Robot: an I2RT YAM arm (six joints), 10 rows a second.
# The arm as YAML. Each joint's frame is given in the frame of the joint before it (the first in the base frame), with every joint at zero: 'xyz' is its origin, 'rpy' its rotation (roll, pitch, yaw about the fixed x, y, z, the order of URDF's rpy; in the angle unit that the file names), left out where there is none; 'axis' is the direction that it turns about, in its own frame. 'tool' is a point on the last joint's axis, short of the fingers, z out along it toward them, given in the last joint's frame.
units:
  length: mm
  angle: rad
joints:
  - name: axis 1
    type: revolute
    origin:
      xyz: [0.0, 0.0, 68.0]
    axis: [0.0, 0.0, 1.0]
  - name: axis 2
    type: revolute
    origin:
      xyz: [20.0, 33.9, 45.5]
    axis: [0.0, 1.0, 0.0]
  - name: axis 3
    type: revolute
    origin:
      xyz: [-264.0, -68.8, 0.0]
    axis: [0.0, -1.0, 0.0]
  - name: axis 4
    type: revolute
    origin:
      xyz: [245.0, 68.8, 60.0]
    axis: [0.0, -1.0, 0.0]
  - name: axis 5
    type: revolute
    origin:
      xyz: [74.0, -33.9, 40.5]
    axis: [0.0, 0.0, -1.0]
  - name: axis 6
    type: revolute
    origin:
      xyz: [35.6, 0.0, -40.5]
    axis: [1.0, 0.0, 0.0]
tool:
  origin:
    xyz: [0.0, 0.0, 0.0]
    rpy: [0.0, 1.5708, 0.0]
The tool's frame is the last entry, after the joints.
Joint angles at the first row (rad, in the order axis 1, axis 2, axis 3, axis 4, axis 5, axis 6):
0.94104, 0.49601, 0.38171, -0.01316, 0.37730, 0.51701
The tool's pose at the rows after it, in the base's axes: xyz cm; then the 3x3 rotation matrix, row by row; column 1 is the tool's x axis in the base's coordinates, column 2 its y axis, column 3 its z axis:
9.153, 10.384, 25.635; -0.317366, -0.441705, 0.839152; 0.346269, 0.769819, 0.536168; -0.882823, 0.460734, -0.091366
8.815, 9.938, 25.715; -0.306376, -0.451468, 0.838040; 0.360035, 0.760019, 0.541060; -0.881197, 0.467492, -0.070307
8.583, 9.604, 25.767; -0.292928, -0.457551, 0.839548; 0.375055, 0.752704, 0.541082; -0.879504, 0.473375, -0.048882
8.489, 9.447, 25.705; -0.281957, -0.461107, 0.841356; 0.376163, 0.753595, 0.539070; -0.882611, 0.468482, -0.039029
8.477, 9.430, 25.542; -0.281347, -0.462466, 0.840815; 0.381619, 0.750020, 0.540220; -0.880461, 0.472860, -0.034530
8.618, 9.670, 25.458; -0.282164, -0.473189, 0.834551; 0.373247, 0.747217, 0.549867; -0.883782, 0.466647, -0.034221
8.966, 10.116, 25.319; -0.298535, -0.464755, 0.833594; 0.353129, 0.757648, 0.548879; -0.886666, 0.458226, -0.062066
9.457, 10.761, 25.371; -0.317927, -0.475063, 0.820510; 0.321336, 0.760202, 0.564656; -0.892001, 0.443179, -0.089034
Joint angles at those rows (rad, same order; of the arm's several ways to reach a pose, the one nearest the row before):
0.94186, 0.44737, 0.36305, -0.01390, 0.37166, 0.51677
0.94161, 0.40672, 0.35514, -0.02382, 0.36736, 0.51489
0.94112, 0.37609, 0.34690, -0.02322, 0.36816, 0.51264
0.94036, 0.36117, 0.33979, -0.02049, 0.37024, 0.50314
0.93990, 0.35629, 0.33108, -0.01181, 0.36859, 0.50620
0.93879, 0.37306, 0.32750, 0.00904, 0.35599, 0.49854
0.93702, 0.41536, 0.33551, 0.01364, 0.35401, 0.49998
0.92928, 0.47383, 0.35235, 0.02738, 0.32519, 0.49126

